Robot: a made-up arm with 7 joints. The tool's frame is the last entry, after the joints. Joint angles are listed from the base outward. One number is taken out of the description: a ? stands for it. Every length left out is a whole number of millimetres.
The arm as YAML. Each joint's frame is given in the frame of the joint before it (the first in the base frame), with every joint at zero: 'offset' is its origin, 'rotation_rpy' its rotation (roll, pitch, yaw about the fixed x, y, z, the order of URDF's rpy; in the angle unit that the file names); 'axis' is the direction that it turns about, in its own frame. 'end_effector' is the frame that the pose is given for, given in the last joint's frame.
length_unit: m
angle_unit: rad
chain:
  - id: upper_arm
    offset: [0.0, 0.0, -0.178]
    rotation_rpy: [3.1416, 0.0, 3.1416]
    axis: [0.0, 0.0, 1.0]
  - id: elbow
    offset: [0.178, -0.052, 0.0]
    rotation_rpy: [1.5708, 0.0, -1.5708]
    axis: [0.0, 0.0, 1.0]
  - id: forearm
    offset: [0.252, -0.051, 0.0]
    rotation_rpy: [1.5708, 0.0, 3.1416]
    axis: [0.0, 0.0, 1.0]
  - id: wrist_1
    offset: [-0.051, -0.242, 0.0]
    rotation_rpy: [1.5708, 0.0, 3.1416]
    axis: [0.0, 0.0, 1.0]
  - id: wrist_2
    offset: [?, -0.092, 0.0]
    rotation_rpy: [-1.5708, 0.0, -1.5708]
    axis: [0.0, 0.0, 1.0]
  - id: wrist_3
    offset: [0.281, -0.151, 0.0]
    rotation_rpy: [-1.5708, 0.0, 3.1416]
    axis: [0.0, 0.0, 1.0]
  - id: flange
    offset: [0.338, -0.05, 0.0]
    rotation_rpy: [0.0, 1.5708, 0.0]
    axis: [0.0, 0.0, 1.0]
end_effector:
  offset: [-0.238, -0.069, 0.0]
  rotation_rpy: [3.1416, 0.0, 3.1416]
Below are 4 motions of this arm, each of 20 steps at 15 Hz.
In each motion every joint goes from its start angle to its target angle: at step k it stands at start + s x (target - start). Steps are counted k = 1, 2, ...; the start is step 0. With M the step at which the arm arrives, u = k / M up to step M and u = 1 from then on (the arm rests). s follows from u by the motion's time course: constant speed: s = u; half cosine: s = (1 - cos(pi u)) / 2; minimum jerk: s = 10 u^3 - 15 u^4 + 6 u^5.
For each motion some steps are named. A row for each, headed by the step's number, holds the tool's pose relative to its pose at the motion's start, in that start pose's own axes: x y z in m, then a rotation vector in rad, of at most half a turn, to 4 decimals.
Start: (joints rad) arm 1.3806 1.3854 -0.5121 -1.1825 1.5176 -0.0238 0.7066
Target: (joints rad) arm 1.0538 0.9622 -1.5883 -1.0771 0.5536 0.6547 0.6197
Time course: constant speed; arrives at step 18
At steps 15, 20:
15: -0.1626 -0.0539 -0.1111 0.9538 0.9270 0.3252
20: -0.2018 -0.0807 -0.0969 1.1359 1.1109 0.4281

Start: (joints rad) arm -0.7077 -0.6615 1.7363 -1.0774 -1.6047 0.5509 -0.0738
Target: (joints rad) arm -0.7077 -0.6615 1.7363 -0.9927 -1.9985 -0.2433 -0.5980
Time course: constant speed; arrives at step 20
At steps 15, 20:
15: -0.0548 -0.1335 -0.0440 -0.5018 0.4587 0.3646
20: -0.0838 -0.1743 -0.0516 -0.6292 0.6621 0.5101

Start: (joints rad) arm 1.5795 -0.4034 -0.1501 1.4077 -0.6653 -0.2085 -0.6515
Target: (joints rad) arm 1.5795 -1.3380 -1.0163 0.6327 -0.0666 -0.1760 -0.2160
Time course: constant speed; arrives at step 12
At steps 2, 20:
2: 0.0092 -0.0293 -0.0115 -0.1354 0.1957 -0.2216
20: 0.1074 -0.0870 -0.0193 -0.9396 1.1639 -0.7859

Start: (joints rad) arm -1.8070 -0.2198 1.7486 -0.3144 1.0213 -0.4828 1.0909
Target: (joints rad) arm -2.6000 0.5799 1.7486 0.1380 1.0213 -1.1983 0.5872
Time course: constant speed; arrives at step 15
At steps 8, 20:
8: 0.0180 0.2114 -0.1617 -0.0683 0.2113 0.5619
20: -0.1175 0.4751 -0.2186 -0.0542 0.2103 1.1866

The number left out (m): -0.207
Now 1 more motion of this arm.
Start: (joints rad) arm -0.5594 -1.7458 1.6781 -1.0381 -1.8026 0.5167 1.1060
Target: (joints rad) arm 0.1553 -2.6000 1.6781 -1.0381 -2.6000 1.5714 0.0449
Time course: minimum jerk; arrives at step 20
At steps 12, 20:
12: -0.2195 0.3072 0.1521 0.9990 0.8000 0.5168
20: -0.2573 0.3286 0.4253 1.6074 0.9010 0.7463

